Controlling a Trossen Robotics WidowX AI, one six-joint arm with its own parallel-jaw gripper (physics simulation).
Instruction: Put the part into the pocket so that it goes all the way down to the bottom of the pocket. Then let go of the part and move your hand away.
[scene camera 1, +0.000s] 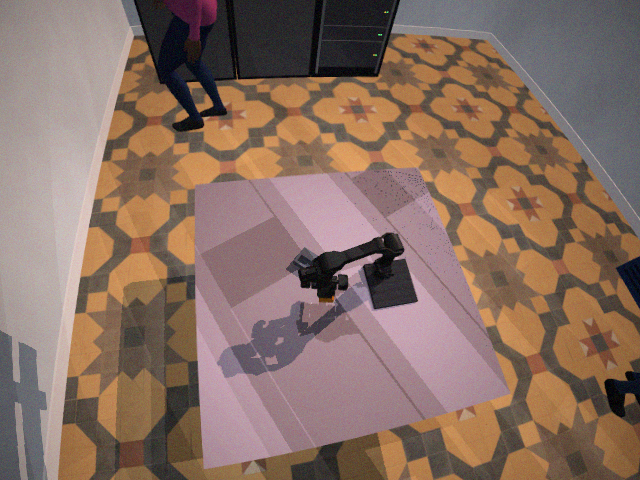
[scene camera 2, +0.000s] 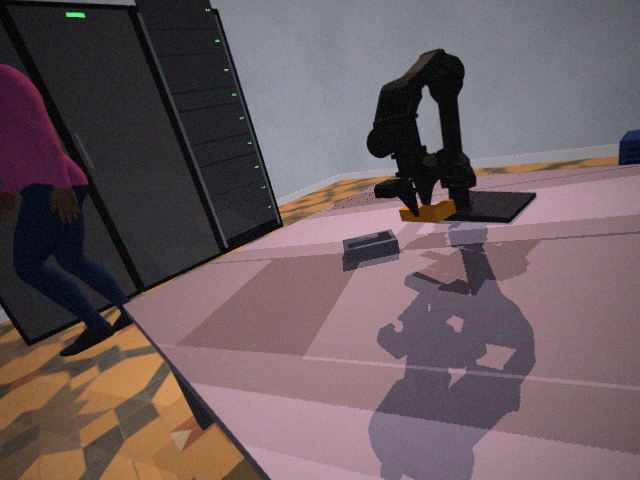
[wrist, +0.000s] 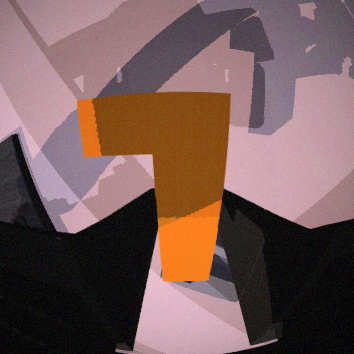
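Where they show: gripper, between the fingertips: (scene camera 2: 422, 213) (wrist: 186, 195); arm's base, origin of its link: (scene camera 1: 380, 273) (scene camera 2: 459, 205).
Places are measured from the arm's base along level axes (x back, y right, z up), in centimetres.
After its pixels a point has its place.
Note:
The part, an orange L-shaped block (scene camera 1: 326, 299) {z 10.5, x -31.8, y -5.9 cm} (scene camera 2: 440, 211) {z 9.6, x -33.0, y -5.5 cm} (wrist: 190, 130) {z 10.5, x -32.5, y -4.0 cm}, is held above the table. My gripper (scene camera 1: 325, 294) {z 8.6, x -31.0, y -0.7 cm} (scene camera 2: 421, 206) {z 8.6, x -31.0, y -0.7 cm} (wrist: 186, 195) {z 8.6, x -31.0, y -0.7 cm} is shut on its long leg. In the wrist view the short leg points left at the far end of the long leg. The grey block with the pocket (scene camera 1: 293, 268) {z -2.1, x -36.5, y 18.4 cm} (scene camera 2: 373, 253) {z -1.1, x -32.7, y 13.1 cm} lies on the table, apart from the part, up and left of the gripper in scene camera 1 and lower left of it in scene camera 2. The pocket's inside is dark and its floor is hard to see. In the wrist view, a grey-blue piece shows partly hidden behind the right finger.
The pink table top (scene camera 1: 351, 413) {z -2.4, x -37.1, y -50.0 cm} (scene camera 2: 289, 413) {z -2.4, x -79.4, y 2.2 cm} carries the arm's dark square base plate (scene camera 1: 391, 289) {z -0.5, x 1.6, y -8.9 cm} (scene camera 2: 498, 206) {z -0.7, x -0.9, y -10.6 cm} (wrist: 20, 190) {z -0.5, x -6.4, y -6.5 cm}, which stands near the gripper. Large arm shadows fall across the table. Dark cabinets (scene camera 1: 273, 38) (scene camera 2: 82, 129) and a person in pink stand beyond the table.

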